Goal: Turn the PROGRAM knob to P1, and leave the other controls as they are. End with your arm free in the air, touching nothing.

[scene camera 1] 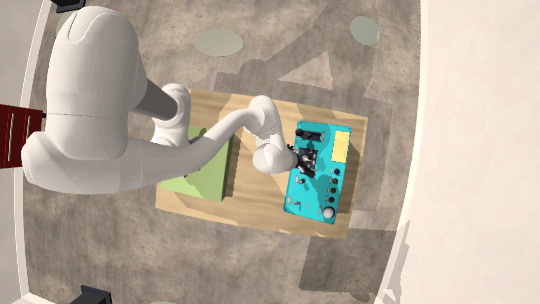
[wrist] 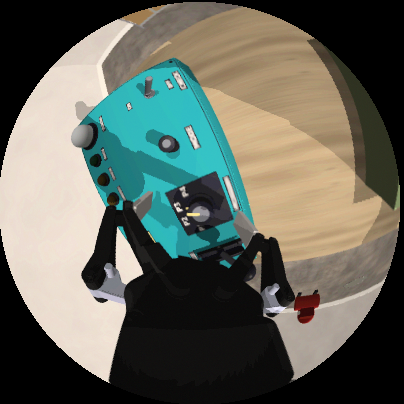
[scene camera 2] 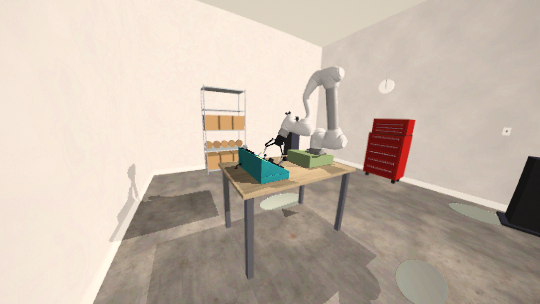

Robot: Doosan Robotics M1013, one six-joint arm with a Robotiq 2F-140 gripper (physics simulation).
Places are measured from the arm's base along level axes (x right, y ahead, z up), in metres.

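Pixels of known places: gripper, fingertip midpoint: (scene camera 1: 305,160) (wrist: 194,208) (scene camera 2: 270,157); arm's base, link origin: (scene camera 2: 315,153).
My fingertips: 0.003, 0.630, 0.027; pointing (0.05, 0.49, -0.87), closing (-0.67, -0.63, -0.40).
Note:
Ahead of a thing's pixels: the offset from my fingertips to its top centre, as dx, dy, dz. "*": to the spot under its first point.
The PROGRAM knob @(-0.012, +0.005, +0.005) (scene camera 1: 307,159) (wrist: 201,214) is a round grey knob on a dark square plate (wrist: 221,185). Its yellow pointer line points left in the wrist view, between the P3 and P2 labels. P4 shows farther up the plate; the P1 label is hidden or too unclear to read. My gripper (wrist: 194,208) (scene camera 2: 273,154) is wide open and empty, with one finger on either side of the knob. A gap shows between each fingertip and the knob in the wrist view. The plate sits on the teal control panel (scene camera 1: 320,172) (scene camera 2: 253,166) (wrist: 150,115).
Near the knob are a black-handled slider @(* -0.129, +0.028, -0.022) (scene camera 1: 311,135), a small round knob @(+0.106, -0.019, +0.010) (wrist: 168,144), a toggle switch @(+0.225, -0.029, +0.003) (wrist: 148,87), a white dome button @(* +0.239, +0.118, +0.083) (scene camera 1: 328,212) (wrist: 83,136) and several small dark buttons. A yellow note @(* -0.082, +0.166, +0.039) (scene camera 1: 340,146) lies on the panel. The green block (scene camera 1: 212,175) is under the arm's base.

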